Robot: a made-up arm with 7 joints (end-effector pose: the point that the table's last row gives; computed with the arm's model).
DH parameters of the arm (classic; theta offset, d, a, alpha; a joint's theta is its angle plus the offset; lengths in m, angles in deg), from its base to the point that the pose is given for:
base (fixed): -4.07 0 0 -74.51
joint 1: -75.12 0.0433 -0.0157 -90
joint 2: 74 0.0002 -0.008 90
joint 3: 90 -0.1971 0.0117 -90
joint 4: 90 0.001 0.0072 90
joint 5: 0 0.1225 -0.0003 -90
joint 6: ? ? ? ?
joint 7: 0 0 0 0
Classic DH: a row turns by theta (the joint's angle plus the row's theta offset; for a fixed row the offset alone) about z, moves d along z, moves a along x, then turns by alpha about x.
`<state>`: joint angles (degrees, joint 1 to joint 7).
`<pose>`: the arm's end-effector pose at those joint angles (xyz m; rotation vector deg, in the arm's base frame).
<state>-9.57 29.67 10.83 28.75 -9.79 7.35 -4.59</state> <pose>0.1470 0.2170 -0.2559 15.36 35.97 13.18</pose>
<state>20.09 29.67 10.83 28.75 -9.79 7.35 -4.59</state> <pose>-0.0213 0.2355 -0.2797 18.29 65.19 17.80</pose>
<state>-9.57 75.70 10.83 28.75 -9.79 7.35 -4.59</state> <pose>0.1703 0.3339 -0.0558 60.21 26.54 23.52</pose>
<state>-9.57 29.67 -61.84 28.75 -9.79 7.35 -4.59</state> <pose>0.0502 0.0704 -0.3326 33.60 57.60 -55.53</pose>
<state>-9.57 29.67 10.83 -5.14 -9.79 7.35 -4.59</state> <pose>0.1817 0.1711 -0.1686 19.58 4.16 1.75</pose>
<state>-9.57 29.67 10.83 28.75 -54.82 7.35 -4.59</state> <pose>0.1489 0.2120 -0.2560 -28.73 25.72 20.00</pose>
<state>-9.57 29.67 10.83 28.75 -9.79 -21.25 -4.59</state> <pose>0.1581 0.2096 -0.2312 19.99 8.01 8.15</pose>
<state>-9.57 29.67 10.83 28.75 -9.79 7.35 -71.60</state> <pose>0.1470 0.2170 -0.2559 -7.28 39.76 -51.16</pose>
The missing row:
joint 6: -90 0 0.0568 90
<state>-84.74 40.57 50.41 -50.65 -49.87 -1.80 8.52</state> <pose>0.0630 0.1409 0.1096 -13.88 -135.99 -7.69</pose>
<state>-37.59 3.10 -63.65 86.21 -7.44 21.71 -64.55</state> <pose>0.1490 0.0560 -0.3491 15.96 108.50 -76.29</pose>
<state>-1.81 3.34 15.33 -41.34 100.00 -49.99 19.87</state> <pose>0.1211 0.0552 -0.1355 106.16 -62.42 -2.61</pose>
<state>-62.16 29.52 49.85 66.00 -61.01 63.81 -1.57</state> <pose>0.3091 0.1609 -0.1480 -87.99 37.45 -12.14</pose>
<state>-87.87 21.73 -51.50 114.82 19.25 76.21 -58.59</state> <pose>0.2870 0.1789 -0.0822 15.76 114.18 31.46</pose>
